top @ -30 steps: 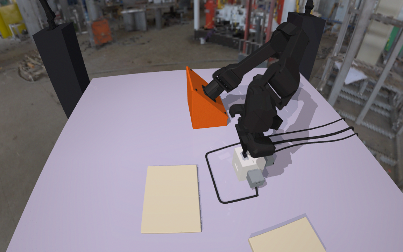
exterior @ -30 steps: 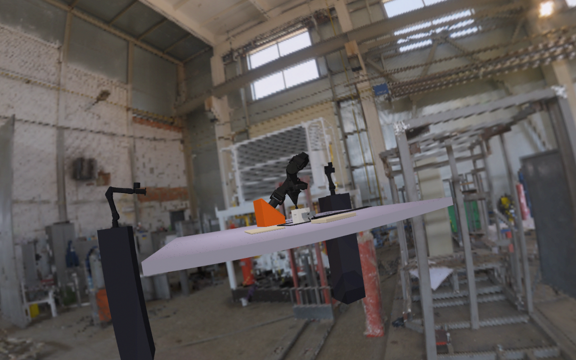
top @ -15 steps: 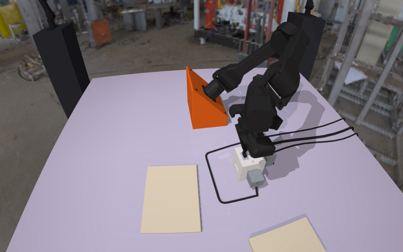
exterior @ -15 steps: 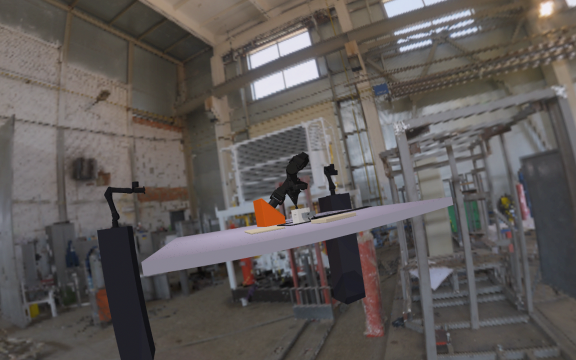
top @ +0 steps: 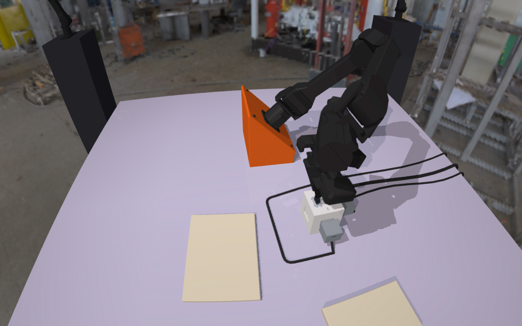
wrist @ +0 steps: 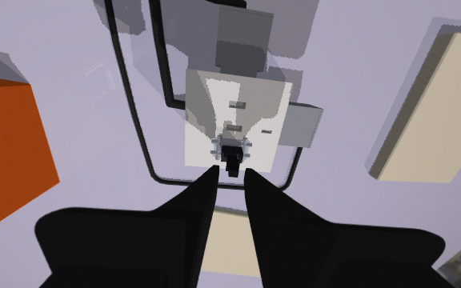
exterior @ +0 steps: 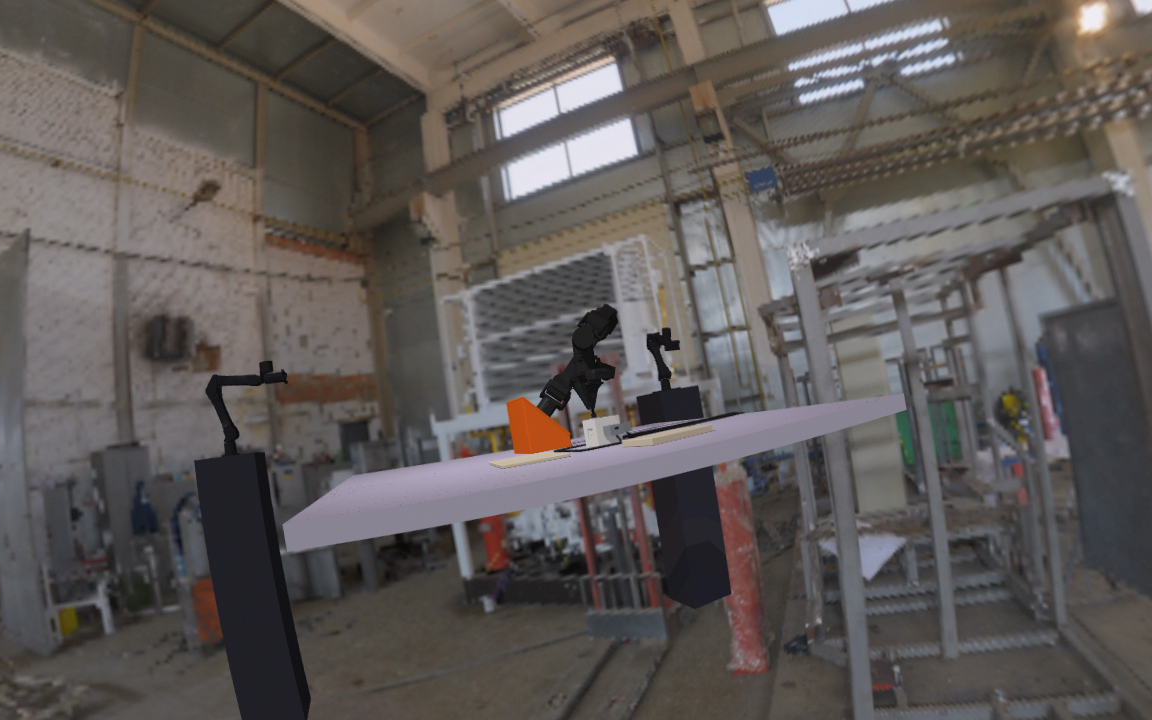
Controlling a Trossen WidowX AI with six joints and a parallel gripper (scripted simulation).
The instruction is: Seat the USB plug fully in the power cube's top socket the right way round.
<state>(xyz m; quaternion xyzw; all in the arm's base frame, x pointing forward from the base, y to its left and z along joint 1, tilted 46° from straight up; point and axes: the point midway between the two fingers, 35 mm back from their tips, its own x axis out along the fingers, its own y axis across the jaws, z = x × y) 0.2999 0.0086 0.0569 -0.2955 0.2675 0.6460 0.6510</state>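
Right now my gripper tip is 10 mm above the black USB plug. Also, from my gripper tip: beige pad (230 mm to the right, 100 mm below, 60 mm ahead).
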